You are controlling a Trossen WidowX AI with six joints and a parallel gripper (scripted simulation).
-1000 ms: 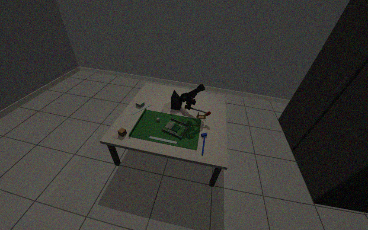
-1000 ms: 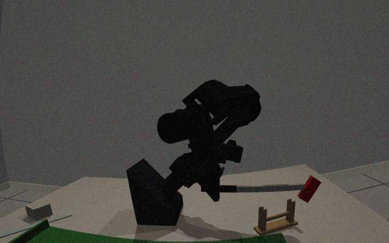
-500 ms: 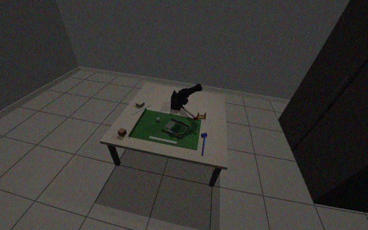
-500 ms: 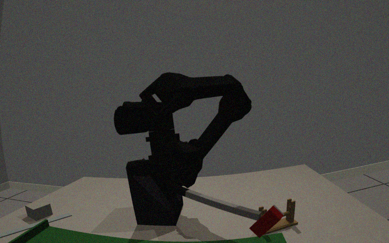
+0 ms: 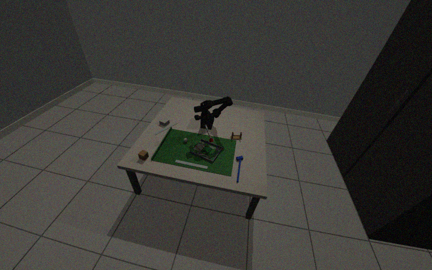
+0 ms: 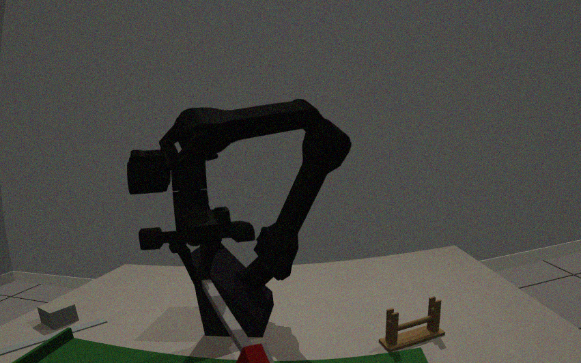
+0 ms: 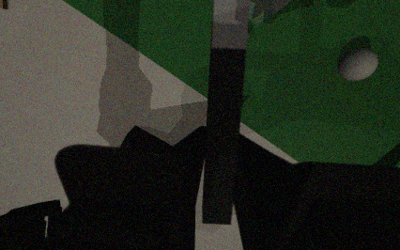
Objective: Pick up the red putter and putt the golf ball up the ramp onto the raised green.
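Right now my gripper tip is 9 cm short of the red putter and 7 cm to the right of it. The rest, counted from my gripper tip: wooden stand 35 cm to the left, 12 cm below, 8 cm behind; then green mat 23 cm ahead, 15 cm below, 1 cm to the left; then white golf ball 16 cm ahead, 14 cm to the right, 13 cm below.
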